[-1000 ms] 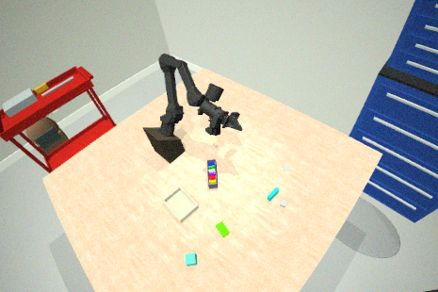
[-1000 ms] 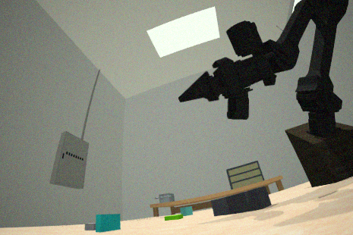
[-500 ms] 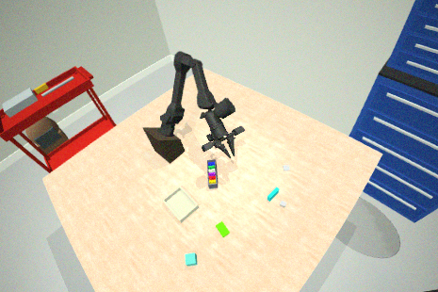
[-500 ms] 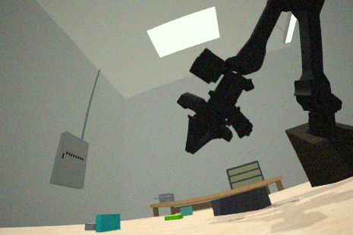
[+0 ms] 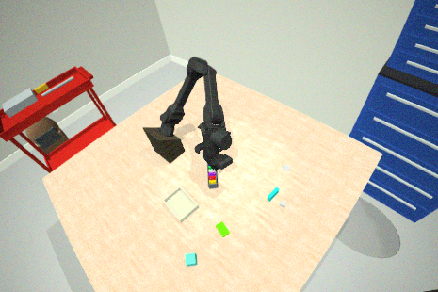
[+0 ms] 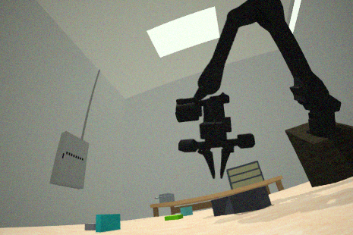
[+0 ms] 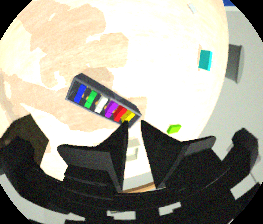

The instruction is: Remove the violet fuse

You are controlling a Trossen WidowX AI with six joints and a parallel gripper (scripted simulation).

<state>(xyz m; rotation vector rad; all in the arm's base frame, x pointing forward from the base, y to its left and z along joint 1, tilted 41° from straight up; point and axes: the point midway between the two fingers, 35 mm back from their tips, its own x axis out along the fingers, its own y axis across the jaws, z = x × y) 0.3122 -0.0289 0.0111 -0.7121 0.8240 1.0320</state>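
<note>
Right now the violet fuse is 6 cm below my gripper tip and 3 cm behind it. From my gripper tip the other things lie so: tray (19 cm to the right, 8 cm below, 6 cm behind); cyan bar (25 cm ahead, 7 cm below, 6 cm to the left); green block (18 cm to the right, 16 cm ahead, 8 cm below).
</note>
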